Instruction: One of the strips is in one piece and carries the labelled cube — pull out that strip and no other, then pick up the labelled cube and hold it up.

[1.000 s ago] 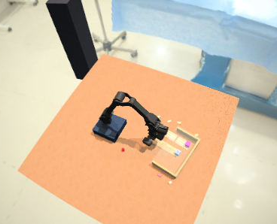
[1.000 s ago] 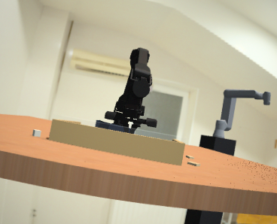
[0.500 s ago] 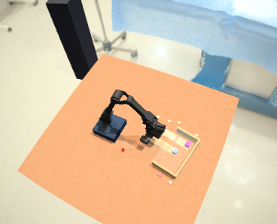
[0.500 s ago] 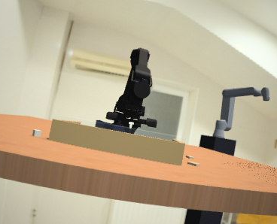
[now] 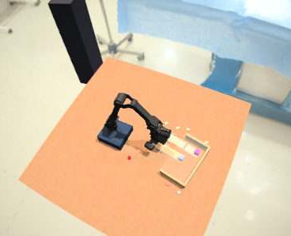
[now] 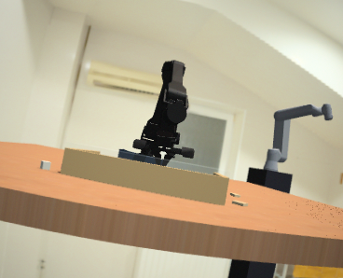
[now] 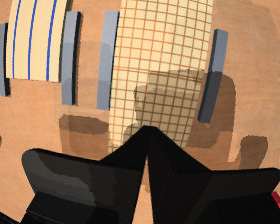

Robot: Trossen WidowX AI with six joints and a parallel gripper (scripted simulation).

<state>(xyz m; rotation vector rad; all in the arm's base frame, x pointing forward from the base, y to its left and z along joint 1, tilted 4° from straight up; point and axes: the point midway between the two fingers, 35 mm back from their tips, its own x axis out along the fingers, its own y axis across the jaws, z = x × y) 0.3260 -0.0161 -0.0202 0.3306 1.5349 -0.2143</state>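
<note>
Now: the labelled cube 190 mm ahead of my gripper tip, 70 mm to the right of it and 10 mm above it. Also, from my gripper tip: white bit (300 mm to the right, 220 mm ahead); red bit (150 mm to the right, 150 mm behind, 10 mm above); pink bit (270 mm to the right, 140 mm ahead).
</note>
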